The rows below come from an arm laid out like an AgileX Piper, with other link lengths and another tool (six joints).
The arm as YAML. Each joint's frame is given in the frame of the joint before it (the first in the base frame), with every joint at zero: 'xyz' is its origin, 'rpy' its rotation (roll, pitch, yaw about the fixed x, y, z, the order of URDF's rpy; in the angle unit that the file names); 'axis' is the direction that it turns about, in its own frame. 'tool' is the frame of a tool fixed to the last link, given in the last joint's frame.
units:
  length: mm
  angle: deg
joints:
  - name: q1
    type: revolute
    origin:
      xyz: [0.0, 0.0, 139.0]
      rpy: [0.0, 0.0, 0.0]
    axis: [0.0, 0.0, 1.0]
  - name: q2
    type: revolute
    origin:
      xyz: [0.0, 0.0, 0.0]
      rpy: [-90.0, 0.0, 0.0]
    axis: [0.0, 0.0, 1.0]
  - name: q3
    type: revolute
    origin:
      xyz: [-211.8, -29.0, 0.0]
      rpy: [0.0, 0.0, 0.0]
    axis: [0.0, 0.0, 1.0]
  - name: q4
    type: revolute
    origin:
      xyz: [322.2, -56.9, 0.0]
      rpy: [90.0, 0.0, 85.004]
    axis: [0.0, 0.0, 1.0]
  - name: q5
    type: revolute
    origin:
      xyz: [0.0, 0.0, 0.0]
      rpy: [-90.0, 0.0, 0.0]
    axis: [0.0, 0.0, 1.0]
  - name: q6
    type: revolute
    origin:
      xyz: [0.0, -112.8, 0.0]
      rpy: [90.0, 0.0, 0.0]
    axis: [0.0, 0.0, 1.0]
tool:
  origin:
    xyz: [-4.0, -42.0, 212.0]
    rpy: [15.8, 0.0, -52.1]
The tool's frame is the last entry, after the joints.
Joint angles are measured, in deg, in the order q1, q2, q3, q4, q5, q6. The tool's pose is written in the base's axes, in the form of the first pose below.
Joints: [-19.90, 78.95, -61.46, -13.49, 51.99, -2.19]
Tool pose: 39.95 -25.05 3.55 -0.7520 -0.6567 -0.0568 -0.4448 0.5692 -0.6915
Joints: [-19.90, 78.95, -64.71, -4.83, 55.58, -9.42]
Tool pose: 41.39 -21.65 4.33 -0.7003 -0.7021 -0.1289 -0.4808 0.5974 -0.6419
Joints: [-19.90, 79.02, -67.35, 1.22, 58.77, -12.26]
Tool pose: 42.24 -18.95 5.21 -0.6773 -0.7083 -0.1988 -0.4879 0.6348 -0.5992
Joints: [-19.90, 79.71, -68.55, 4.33, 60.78, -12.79]
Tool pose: 42.32 -17.34 5.01 -0.6760 -0.6989 -0.2336 -0.4946 0.6653 -0.5592
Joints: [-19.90, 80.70, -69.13, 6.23, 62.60, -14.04]
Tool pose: 41.99 -16.15 4.26 -0.6686 -0.7033 -0.2413 -0.5218 0.6750 -0.5216
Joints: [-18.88, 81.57, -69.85, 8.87, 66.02, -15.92]
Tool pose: 41.39 -13.52 3.48 -0.6427 -0.7237 -0.2512 -0.5772 0.6731 -0.4623
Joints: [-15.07, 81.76, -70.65, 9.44, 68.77, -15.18]
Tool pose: 41.22 -10.08 3.44 -0.6060 -0.7554 -0.2493 -0.6319 0.6475 -0.4260
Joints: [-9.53, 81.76, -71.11, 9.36, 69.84, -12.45]
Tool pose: 41.49 -6.03 3.54 -0.5679 -0.7836 -0.2518 -0.6725 0.6181 -0.4070
